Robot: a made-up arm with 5 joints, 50 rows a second.
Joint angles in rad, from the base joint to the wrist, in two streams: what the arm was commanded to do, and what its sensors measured. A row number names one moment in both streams.
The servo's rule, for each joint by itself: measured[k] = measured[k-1] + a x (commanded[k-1-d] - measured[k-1]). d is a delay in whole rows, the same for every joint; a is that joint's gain. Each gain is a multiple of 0.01, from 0.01 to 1. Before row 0 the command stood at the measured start. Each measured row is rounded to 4 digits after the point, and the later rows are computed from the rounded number. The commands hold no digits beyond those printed.
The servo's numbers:
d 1
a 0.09 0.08 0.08 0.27 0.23
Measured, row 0:
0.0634 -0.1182 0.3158 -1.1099 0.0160
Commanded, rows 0 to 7:
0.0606 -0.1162 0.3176 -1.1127 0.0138
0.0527 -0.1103 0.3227 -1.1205 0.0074
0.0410 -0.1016 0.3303 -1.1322 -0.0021
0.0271 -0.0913 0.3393 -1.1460 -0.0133
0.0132 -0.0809 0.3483 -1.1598 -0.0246
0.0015 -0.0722 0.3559 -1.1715 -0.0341
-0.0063 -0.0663 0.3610 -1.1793 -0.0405
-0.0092 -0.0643 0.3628 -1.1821 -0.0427
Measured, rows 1 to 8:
0.0634 -0.1182 0.3158 -1.1099 0.0160
0.0631 -0.1180 0.3159 -1.1107 0.0155
0.0622 -0.1174 0.3164 -1.1133 0.0136
0.0603 -0.1161 0.3175 -1.1184 0.0100
0.0573 -0.1141 0.3192 -1.1259 0.0046
0.0533 -0.1114 0.3215 -1.1351 -0.0021
0.0486 -0.1083 0.3243 -1.1449 -0.0095
0.0437 -0.1049 0.3272 -1.1542 -0.0166

